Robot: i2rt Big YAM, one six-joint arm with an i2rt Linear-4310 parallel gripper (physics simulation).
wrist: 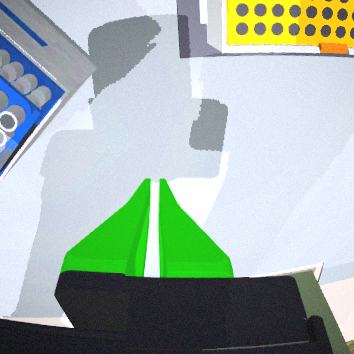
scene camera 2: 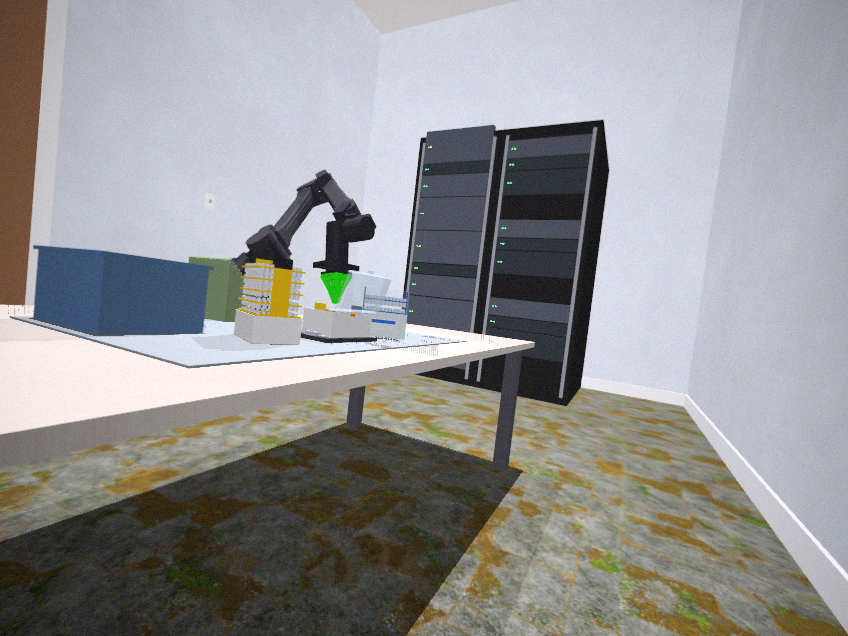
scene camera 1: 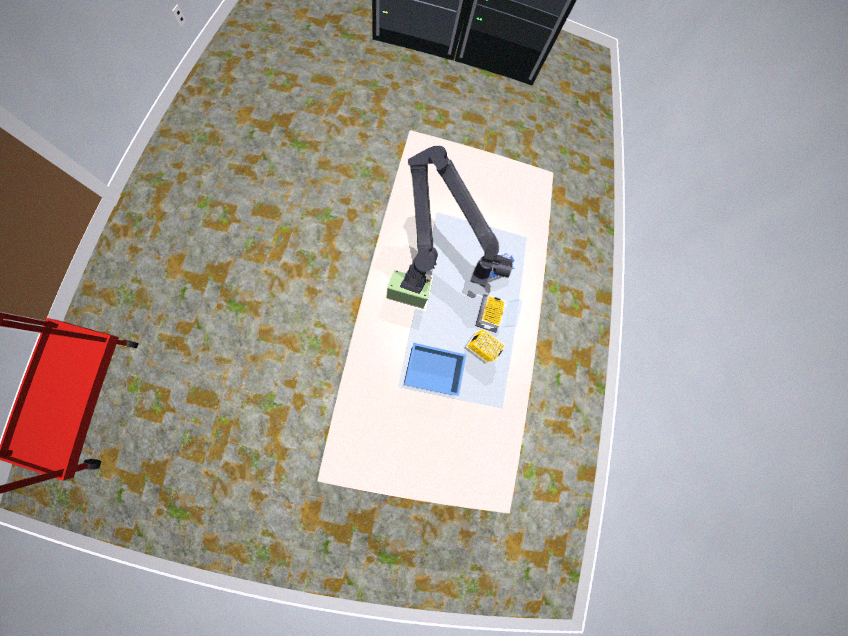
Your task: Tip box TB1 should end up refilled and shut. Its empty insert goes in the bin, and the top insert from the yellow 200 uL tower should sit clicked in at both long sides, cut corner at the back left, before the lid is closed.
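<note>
My gripper (scene camera 2: 334, 301) (wrist: 154, 186) is shut and empty, its green fingertips close together above the mat, between two boxes. A white tip box, apparently TB1 (scene camera 1: 492, 311) (scene camera 2: 337, 323) (wrist: 215, 30), sits in a dark holder with an orange tab on its front. A yellow insert (wrist: 280, 20) with rows of dark round holes lies in it. A pale see-through lid (scene camera 1: 512, 312) seems to stand open at its side. The yellow tower (scene camera 1: 484, 346) (scene camera 2: 280, 290) of stacked inserts stands on a white base, turned at an angle. The open blue bin (scene camera 1: 433, 369) (scene camera 2: 154, 294) is apart from both. The insert's cut corner is hard to make out.
A box with a blue tip rack (scene camera 2: 389, 324) (wrist: 30, 85) stands at an angle on the box's other side, mostly under my wrist in scene camera 1. The green block (scene camera 1: 406, 294) (scene camera 2: 219, 287) (wrist: 312, 300) is at my arm's base. A pale blue mat (scene camera 1: 482, 393) (scene camera 2: 198, 357) lies under the objects.
</note>
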